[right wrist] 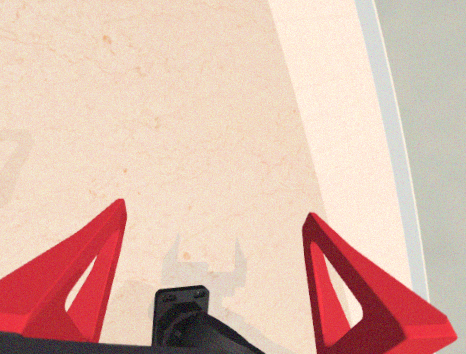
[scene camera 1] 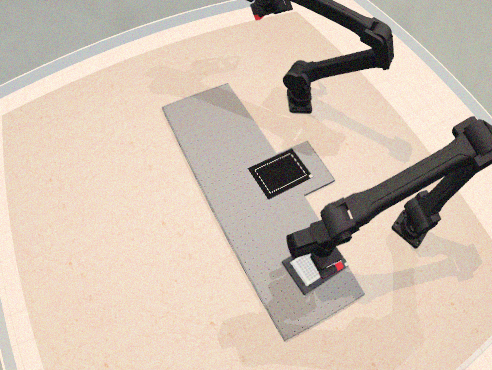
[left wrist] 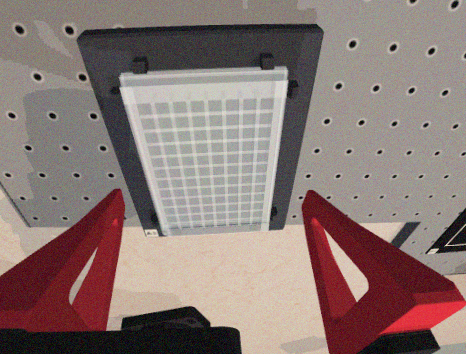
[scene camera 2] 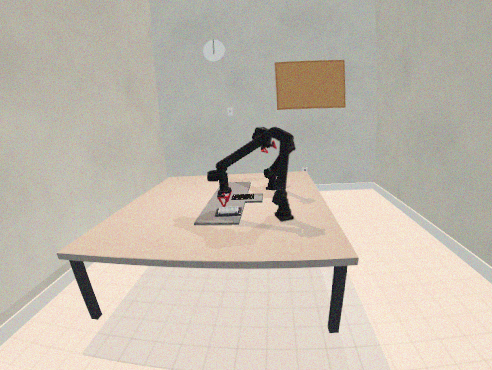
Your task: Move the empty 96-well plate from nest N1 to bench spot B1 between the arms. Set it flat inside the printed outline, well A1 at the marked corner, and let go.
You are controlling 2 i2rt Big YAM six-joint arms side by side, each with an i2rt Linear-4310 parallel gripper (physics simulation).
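Frame: origin at the left arm's base, x ahead, y left, z up, level; centimetres.
Seen in the pictures: left gripper, fingertip midpoint: (scene camera 1: 315,259) (left wrist: 217,197) (scene camera 2: 225,204); right gripper, fingertip midpoint: (right wrist: 218,214) (scene camera 1: 275,11) (scene camera 2: 272,150); left arm's base, origin of the base link: (scene camera 1: 409,229) (left wrist: 167,321) (scene camera 2: 284,216); right arm's base, origin of the base link: (right wrist: 178,323) (scene camera 1: 299,101) (scene camera 2: 273,188).
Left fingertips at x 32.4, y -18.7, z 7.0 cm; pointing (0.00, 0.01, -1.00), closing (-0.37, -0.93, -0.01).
Observation:
Pixels of each thing's top centre, then the offset from my left fingertips to it. "pt": a spot on its surface instead. Level surfaces: height alone.
- clear 96-well plate, middle of its top: (left wrist: 211,177) (scene camera 1: 317,261) (scene camera 2: 228,208) dz -3.1, dx -1.3, dy +0.7 cm
- dark nest N1, middle of its top: (left wrist: 211,171) (scene camera 1: 317,262) (scene camera 2: 228,209) dz -3.6, dx -1.3, dy +0.7 cm
- Bench spot B1, surface spot: (scene camera 1: 281,173) (scene camera 2: 242,196) pt dz -5.5, dx -17.6, dy -26.6 cm
- grey perforated board, its level: dz -5.7 cm
The clear 96-well plate (scene camera 1: 305,270) (scene camera 2: 228,210) (left wrist: 210,160) sits flat in the dark nest N1 (scene camera 1: 306,289) (scene camera 2: 218,215) (left wrist: 200,47), between its corner posts. The A1 tag shows at the nest's lower left corner in the left wrist view. My left gripper (scene camera 2: 224,204) (left wrist: 217,197) is open and empty, pointing down above the plate, its fingers to either side of the plate's near end. Bench spot B1 (scene camera 1: 281,173) (scene camera 2: 243,197) is a black patch with a white outline and a pale mark at one corner. My right gripper (right wrist: 218,214) is open and empty, high above the table.
A grey perforated board (scene camera 1: 215,185) (scene camera 2: 210,218) (left wrist: 370,105) carries the nest and B1. The left arm (scene camera 1: 410,185) reaches over the board's edge beside the nest. The right arm (scene camera 1: 345,65) is folded at the top of scene camera 1. Its base (right wrist: 181,310) shows in the right wrist view.

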